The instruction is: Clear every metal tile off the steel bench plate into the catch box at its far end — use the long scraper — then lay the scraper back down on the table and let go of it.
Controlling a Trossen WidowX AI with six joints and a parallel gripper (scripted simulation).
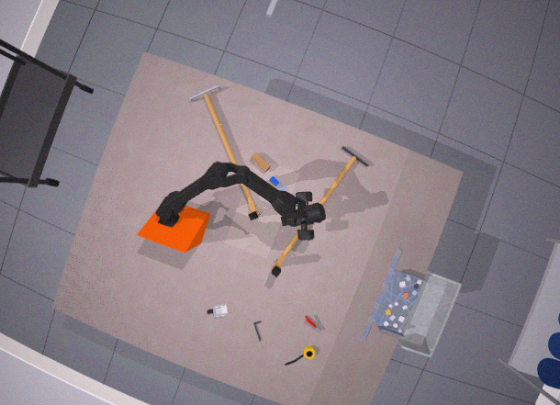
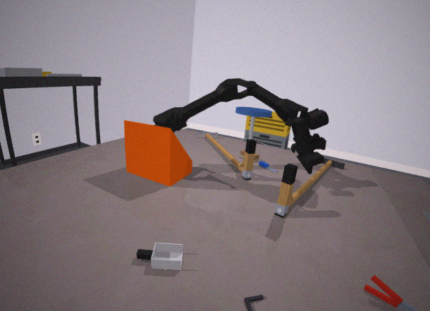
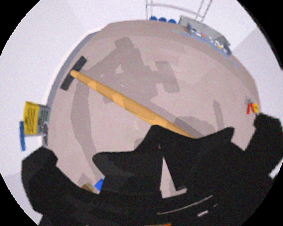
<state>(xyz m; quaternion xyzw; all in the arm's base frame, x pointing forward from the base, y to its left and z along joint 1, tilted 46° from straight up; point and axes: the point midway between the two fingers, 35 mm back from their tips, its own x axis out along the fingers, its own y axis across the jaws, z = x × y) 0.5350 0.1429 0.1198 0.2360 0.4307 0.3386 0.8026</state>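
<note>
My gripper tip is 20 mm below the long scraper, 20 mm short of it and 10 mm to the right of it. Also, from my gripper tip: wooden block 270 mm behind, 150 mm to the left, 30 mm below; blue tool 170 mm behind, 80 mm to the left, 40 mm below; wooden scraper 410 mm behind, 140 mm to the left, 20 mm above.
</note>
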